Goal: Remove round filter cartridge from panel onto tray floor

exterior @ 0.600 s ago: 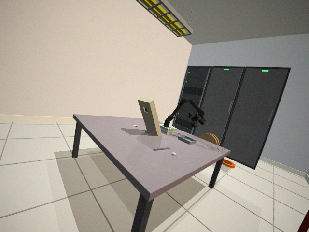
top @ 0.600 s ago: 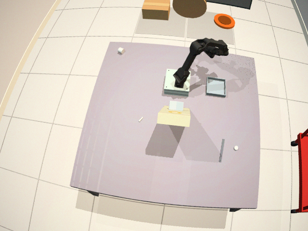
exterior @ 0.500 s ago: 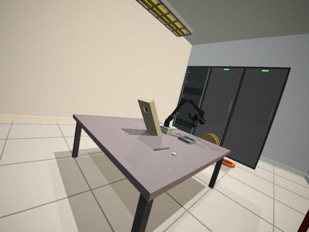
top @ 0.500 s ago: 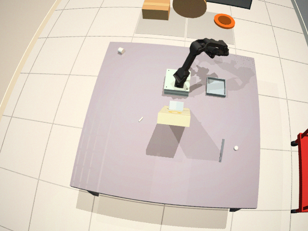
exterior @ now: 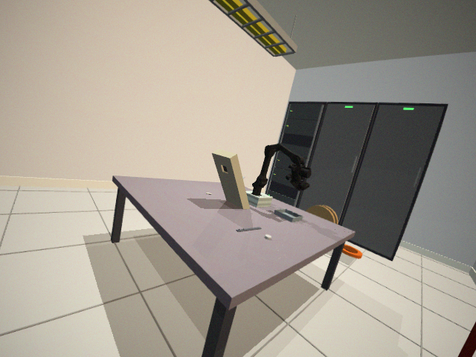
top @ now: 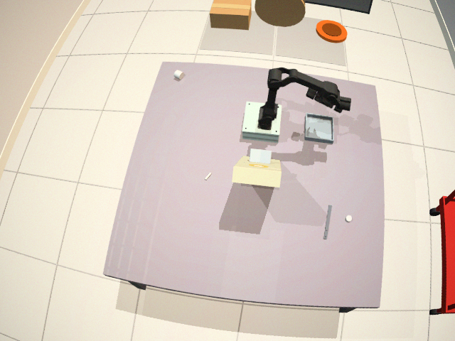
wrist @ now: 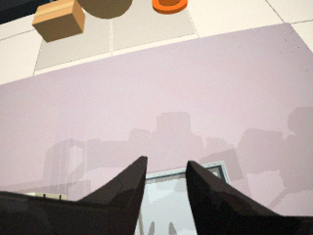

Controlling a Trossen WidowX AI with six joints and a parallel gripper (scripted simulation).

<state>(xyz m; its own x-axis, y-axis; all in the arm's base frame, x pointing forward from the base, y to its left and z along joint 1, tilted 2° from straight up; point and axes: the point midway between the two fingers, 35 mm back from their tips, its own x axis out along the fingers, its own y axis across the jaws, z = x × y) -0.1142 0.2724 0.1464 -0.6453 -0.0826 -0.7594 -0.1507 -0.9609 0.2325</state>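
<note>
Right now my gripper tip is 49 cm short of the round filter cartridge, 24 cm to the left of it and 6 cm below it. Round my gripper tip: blue-grey tray: 5 cm ahead, 1 cm to the left, 20 cm below; then small white stick: 43 cm ahead, 48 cm to the right, 20 cm below.
</note>
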